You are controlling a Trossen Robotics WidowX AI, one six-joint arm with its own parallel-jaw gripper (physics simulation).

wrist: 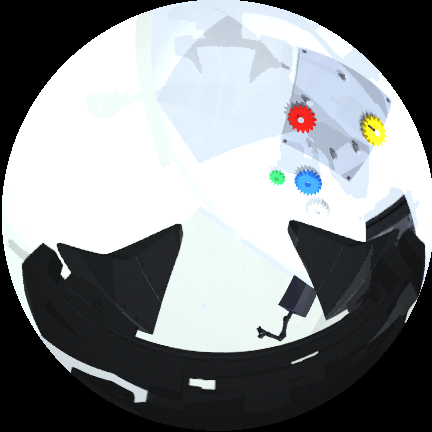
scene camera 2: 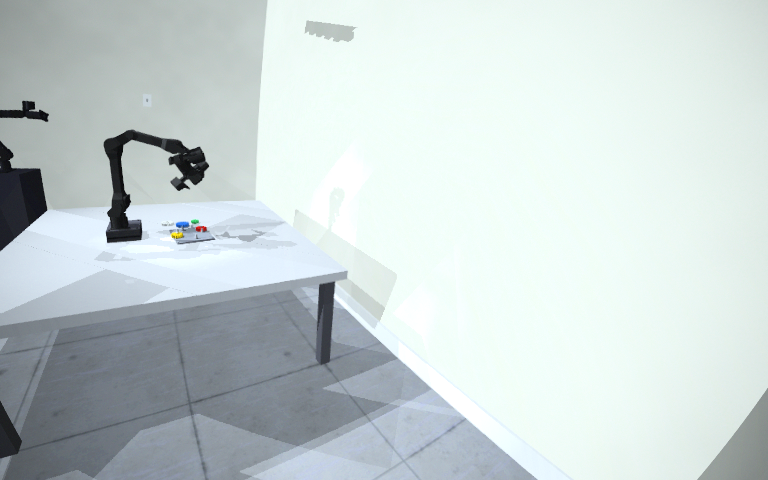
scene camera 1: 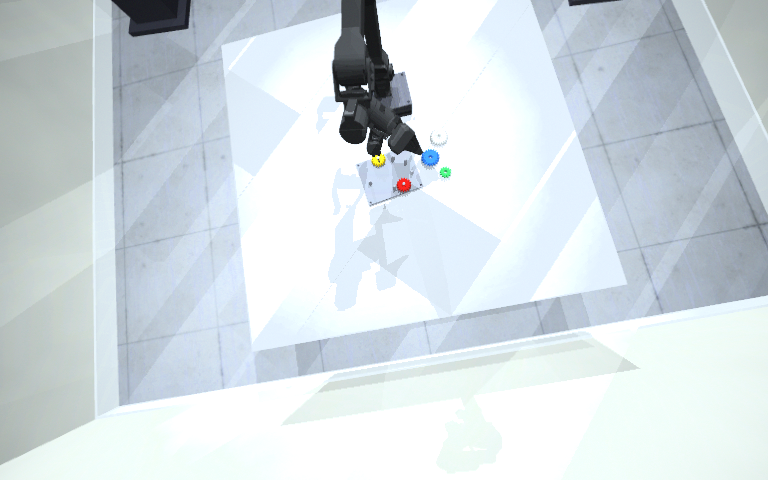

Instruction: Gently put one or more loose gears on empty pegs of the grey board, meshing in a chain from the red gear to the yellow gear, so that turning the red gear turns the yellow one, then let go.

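Frame: origin at the arm's base, x up, y right, z ahead, level; centimetres.
Where they show: gripper, fingertip midpoint: (wrist: 236, 227) (scene camera 1: 416, 147); arm's base, link origin: (scene camera 2: 119, 226) (scene camera 1: 382, 89).
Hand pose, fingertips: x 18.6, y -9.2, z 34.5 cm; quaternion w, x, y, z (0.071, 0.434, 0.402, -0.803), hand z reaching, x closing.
Observation:
Each offset is from my fingertips to the top centre of the thing. Level surfaces: height alone.
The grey board @(dy +8.9, dx -21.2, dz -3.5 cm) (scene camera 1: 382, 178) (scene camera 2: 195, 239) (wrist: 320, 82) lies on the table with several bare pegs. The red gear @(dy +3.5, dx -21.7, dz +1.5 cm) (scene camera 1: 403, 187) (scene camera 2: 201, 229) (wrist: 307, 123) and yellow gear @(dy +12.4, dx -21.6, dz -9.1 cm) (scene camera 1: 378, 163) (scene camera 2: 177, 235) (wrist: 371, 135) sit on it, apart. The blue gear @(dy -6.8, dx -22.5, dz -8.4 cm) (scene camera 1: 425, 157) (scene camera 2: 181, 224) (wrist: 303, 181), green gear @(dy -11.8, dx -22.5, dz -2.3 cm) (scene camera 1: 442, 172) (scene camera 2: 194, 221) (wrist: 275, 177) and white gear @(dy -10.6, dx -22.5, dz -16.3 cm) (scene camera 1: 433, 140) (scene camera 2: 167, 224) (wrist: 317, 207) lie loose beside it. My gripper (scene camera 1: 397, 152) (scene camera 2: 195, 177) (wrist: 236, 227) is open and empty, tilted, high above the board area. In scene camera 1 the arm covers part of the board's edge.
The arm's base (scene camera 1: 401, 93) (scene camera 2: 124, 230) (wrist: 392, 222) stands on the white table @(dx -24.2 cm) (scene camera 1: 538, 237) (scene camera 2: 271, 260), near the white gear and the board. A dark pedestal (scene camera 2: 21, 198) (wrist: 297, 297) bearing another arm (scene camera 2: 28, 107) stands off the table. A pale wall (scene camera 2: 509, 169) rises beyond the table.

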